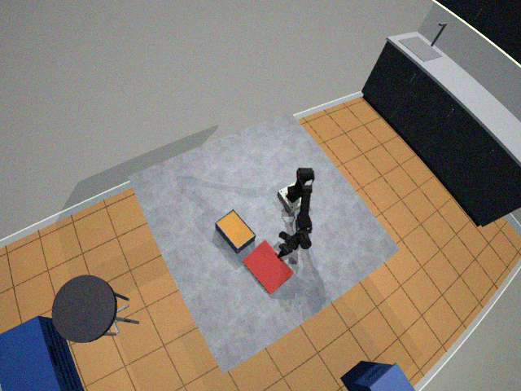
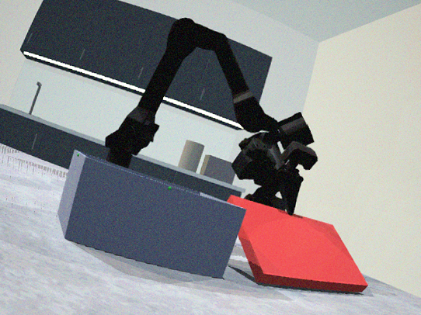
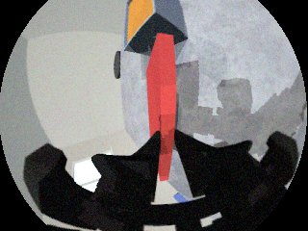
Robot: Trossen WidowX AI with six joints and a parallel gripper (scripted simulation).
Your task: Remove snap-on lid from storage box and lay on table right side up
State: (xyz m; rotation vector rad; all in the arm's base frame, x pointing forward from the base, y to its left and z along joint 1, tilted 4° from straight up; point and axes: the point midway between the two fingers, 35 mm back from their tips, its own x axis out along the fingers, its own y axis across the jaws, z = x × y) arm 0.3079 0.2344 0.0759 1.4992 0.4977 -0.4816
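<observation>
Right now my gripper tip is 7 cm short of the red lid and 4 cm above it. Round my gripper tip: blue-grey storage box (8 cm ahead, 28 cm to the right, 5 cm below).
</observation>
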